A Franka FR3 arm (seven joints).
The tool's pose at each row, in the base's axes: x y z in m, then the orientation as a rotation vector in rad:
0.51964, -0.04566, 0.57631, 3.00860, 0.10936, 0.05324
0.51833, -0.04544, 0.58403, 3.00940, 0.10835, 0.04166
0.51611, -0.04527, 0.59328, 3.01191, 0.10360, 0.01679
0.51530, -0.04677, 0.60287, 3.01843, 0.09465, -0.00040
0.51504, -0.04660, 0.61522, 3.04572, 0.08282, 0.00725
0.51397, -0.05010, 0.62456, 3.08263, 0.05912, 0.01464
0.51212, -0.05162, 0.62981, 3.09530, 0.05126, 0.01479
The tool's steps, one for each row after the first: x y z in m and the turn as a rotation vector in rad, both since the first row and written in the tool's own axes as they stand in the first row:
-0.00105, 0.00070, -0.00773, 0.00086, -0.00768, 0.00020
-0.00297, 0.00160, -0.01701, 0.00351, -0.02426, 0.00235
-0.00360, 0.00428, -0.02635, 0.01001, -0.03580, 0.00777
-0.00347, 0.00572, -0.03862, 0.03661, -0.03039, 0.01687
-0.00451, 0.01033, -0.04746, 0.07253, -0.02542, 0.03382
-0.00631, 0.01239, -0.05254, 0.08497, -0.02526, 0.03927

